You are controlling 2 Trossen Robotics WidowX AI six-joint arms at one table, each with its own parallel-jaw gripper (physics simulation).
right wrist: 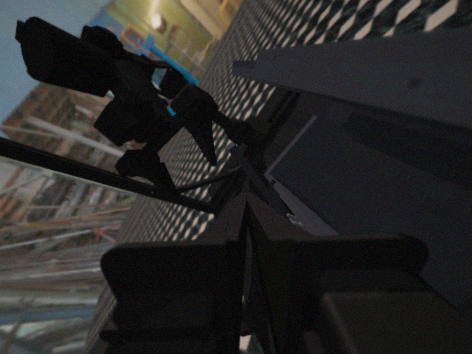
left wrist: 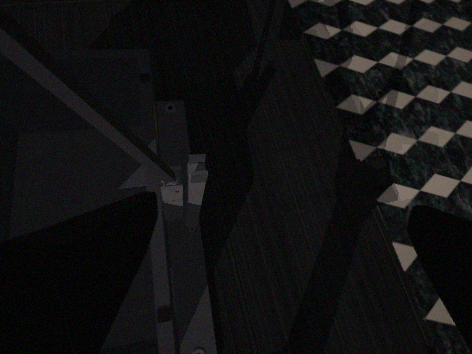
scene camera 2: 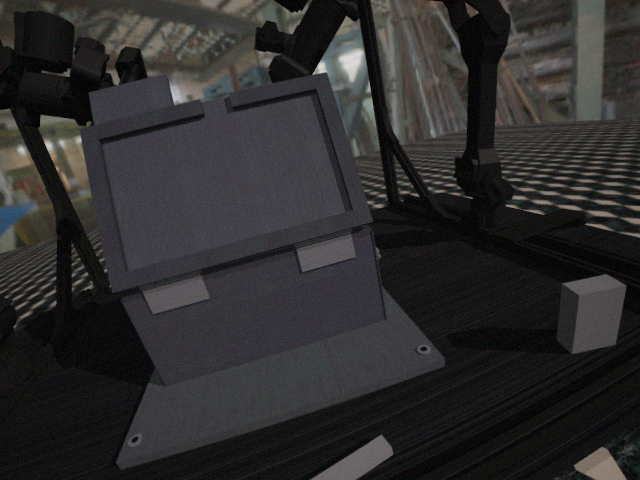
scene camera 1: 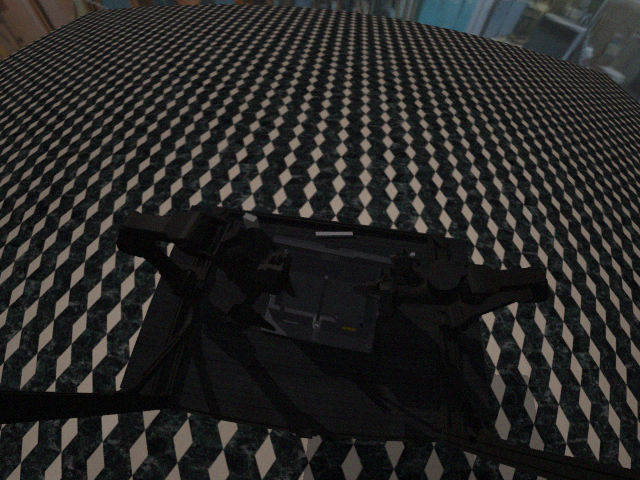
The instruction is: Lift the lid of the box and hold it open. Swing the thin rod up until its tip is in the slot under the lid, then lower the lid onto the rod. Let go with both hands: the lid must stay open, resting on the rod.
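Seen in the pictures: left gripper, fingertip midpoint: [right wrist: 194,182] [left wrist: 281,210] [scene camera 1: 284,312]; right gripper, fingertip midpoint: [right wrist: 245,199] [scene camera 1: 353,287]; left arm's base, link origin: [right wrist: 254,142] [scene camera 2: 488,225] [scene camera 1: 191,291]; right arm's base, link origin: [scene camera 2: 9,383] [scene camera 1: 446,324].
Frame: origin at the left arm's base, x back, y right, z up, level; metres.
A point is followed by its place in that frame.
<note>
The grey box [scene camera 2: 261,314] {z 0.058, x -0.487, y -0.141 m} [scene camera 1: 328,310] {z -0.007, x -0.490, y -0.010 m} stands on its base plate [scene camera 2: 294,381] {z -0.007, x -0.473, y -0.203 m} with the lid [scene camera 2: 223,181] {z 0.227, x -0.483, y -0.107 m} [right wrist: 340,77] raised steeply. A thin rod [left wrist: 112,131] {z 0.246, x -0.451, y 0.039 m} slants up from its pivot at the box's edge toward the lid. Whether its tip sits in the slot is hidden. My left gripper [scene camera 2: 270,52] [right wrist: 194,182] {z 0.301, x -0.377, y 0.099 m} is open and empty, up beside the lid's top corner and clear of the rod. My right gripper [right wrist: 245,199] {z 0.325, x -0.521, y 0.029 m} [scene camera 1: 390,286] is shut with nothing between its fingers. It sits at the lid's front tab [scene camera 2: 132,97] {z 0.349, x -0.562, y -0.044 m}, mostly hidden behind it in scene camera 2.
A pale flat strip [scene camera 2: 356,459] {z -0.009, x -0.441, y -0.319 m} [scene camera 1: 333,233] {z -0.009, x -0.480, y -0.326 m} lies on the dark mat behind the box. A black frame post [scene camera 2: 375,119] {z 0.248, x -0.040, y 0.376 m} and the left arm's base [scene camera 2: 482,176] {z 0.116, x -0.039, y -0.030 m} stand to the right in scene camera 2. Checkered floor surrounds the mat.
</note>
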